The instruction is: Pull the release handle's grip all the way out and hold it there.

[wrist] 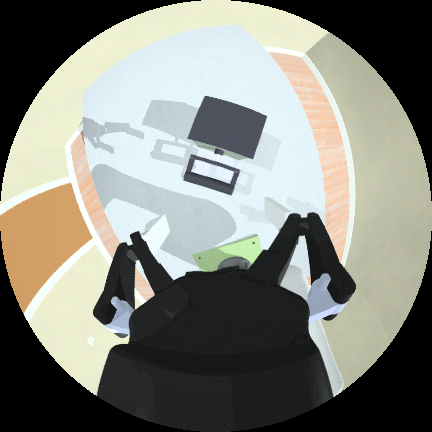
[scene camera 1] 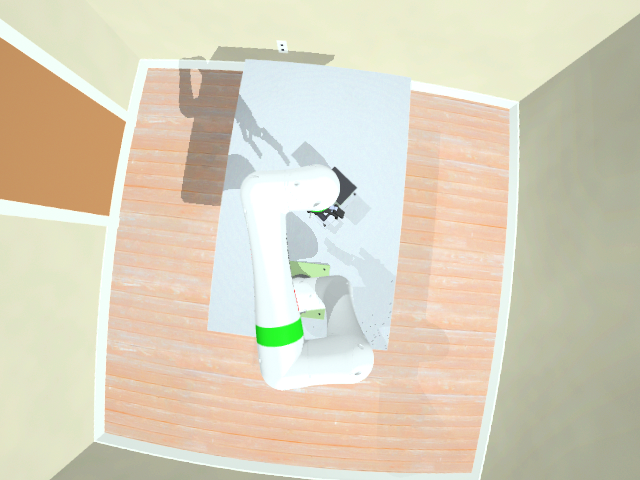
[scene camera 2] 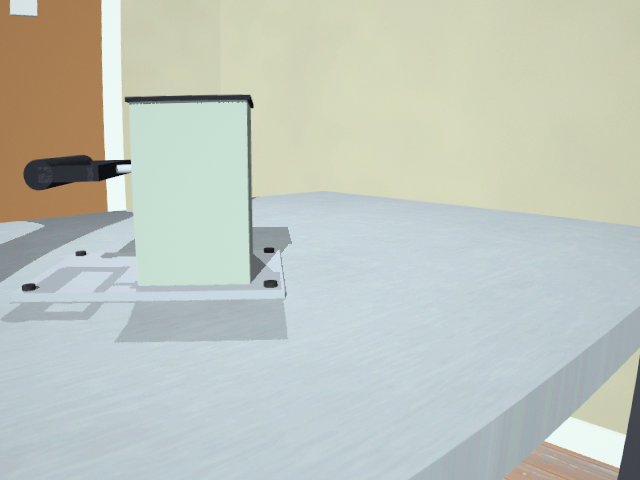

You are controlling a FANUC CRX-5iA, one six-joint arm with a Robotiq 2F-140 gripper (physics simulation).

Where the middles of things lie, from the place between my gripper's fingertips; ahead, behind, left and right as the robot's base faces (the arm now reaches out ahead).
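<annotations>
Positions from my hand: release handle grip [wrist: 189, 176], 160 mm below my hand and 70 mm ahead of it; base plate [wrist: 201, 167], 260 mm below my hand, 110 mm ahead of it and 30 mm to the right of it. Going by their middles, the release handle grip is the nearest to my hand of the things named here.
</annotations>
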